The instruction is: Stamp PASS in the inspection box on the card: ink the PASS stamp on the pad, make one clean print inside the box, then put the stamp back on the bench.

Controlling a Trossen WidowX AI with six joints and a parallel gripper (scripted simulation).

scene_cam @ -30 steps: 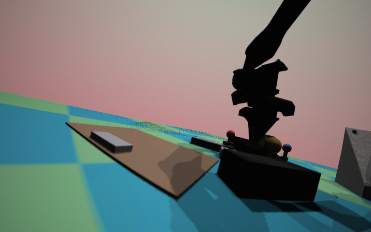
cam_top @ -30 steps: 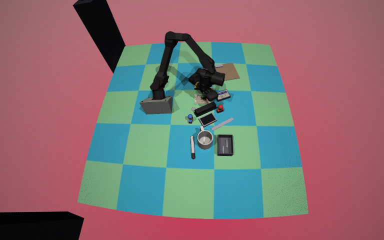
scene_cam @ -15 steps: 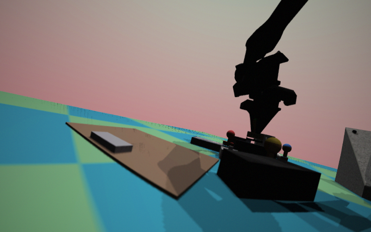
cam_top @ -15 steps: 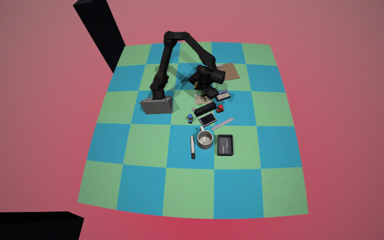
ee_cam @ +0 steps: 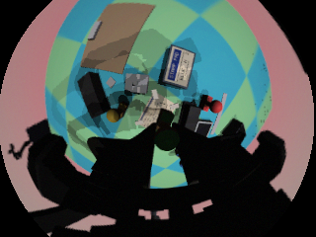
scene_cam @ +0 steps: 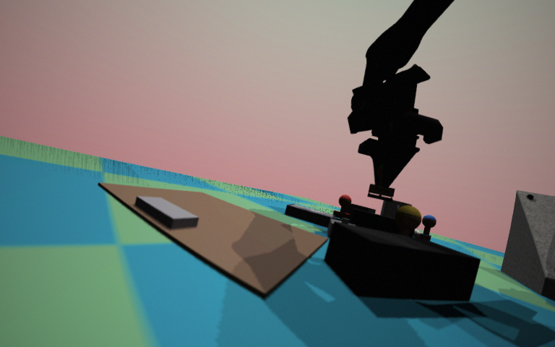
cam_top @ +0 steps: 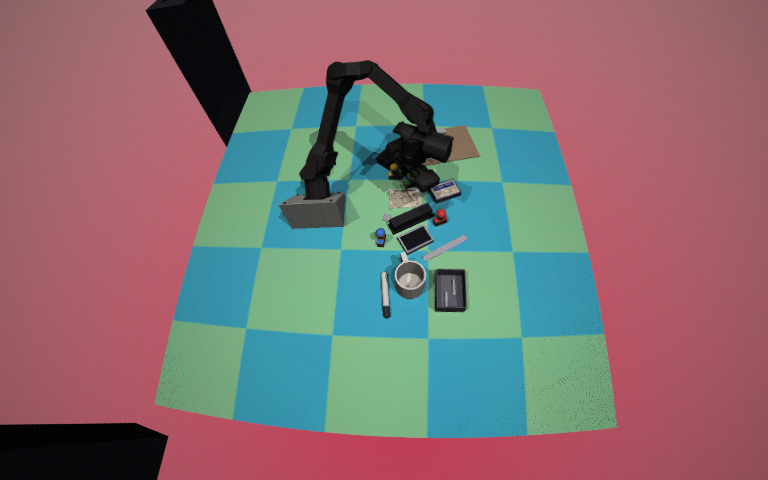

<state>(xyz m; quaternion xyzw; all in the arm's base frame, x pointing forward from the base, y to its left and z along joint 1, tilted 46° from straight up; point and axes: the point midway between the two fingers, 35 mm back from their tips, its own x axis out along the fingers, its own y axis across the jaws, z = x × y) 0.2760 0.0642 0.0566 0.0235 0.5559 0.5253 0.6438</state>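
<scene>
Now: the grey cube 80 mm to the left of my gripper tip, 70 mm below it and 10 mm ahead of it. Round my gripper tip: black bar (80 mm to the right, 80 mm below, 10 mm ahead); then cream card (90 mm below, 20 mm behind); then green stamp (right at my gripper tip).
</scene>
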